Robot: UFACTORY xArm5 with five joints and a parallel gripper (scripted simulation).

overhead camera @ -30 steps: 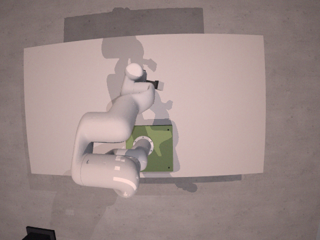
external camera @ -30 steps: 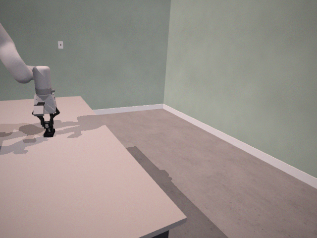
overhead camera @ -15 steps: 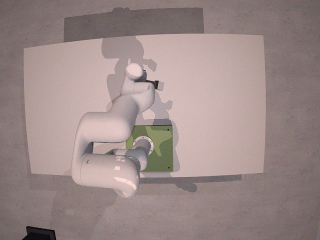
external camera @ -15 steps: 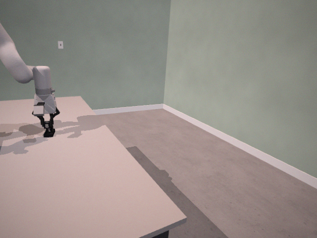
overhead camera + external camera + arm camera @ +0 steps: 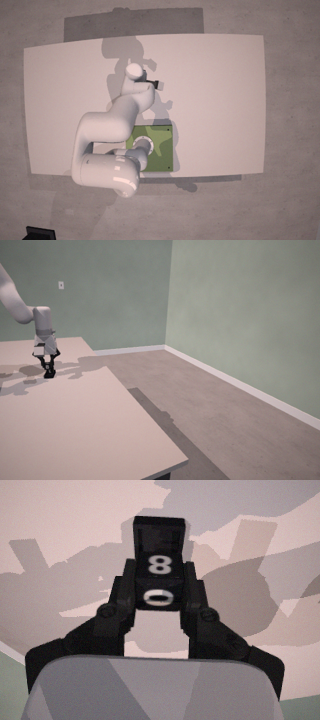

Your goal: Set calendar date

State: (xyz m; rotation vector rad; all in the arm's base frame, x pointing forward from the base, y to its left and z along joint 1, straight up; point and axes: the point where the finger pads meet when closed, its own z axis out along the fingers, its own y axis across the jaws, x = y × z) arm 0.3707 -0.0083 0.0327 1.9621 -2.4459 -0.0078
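The black cube is 1 cm below my hand. Round my hand: black calendar tray (2 cm to the left, 7 cm below).
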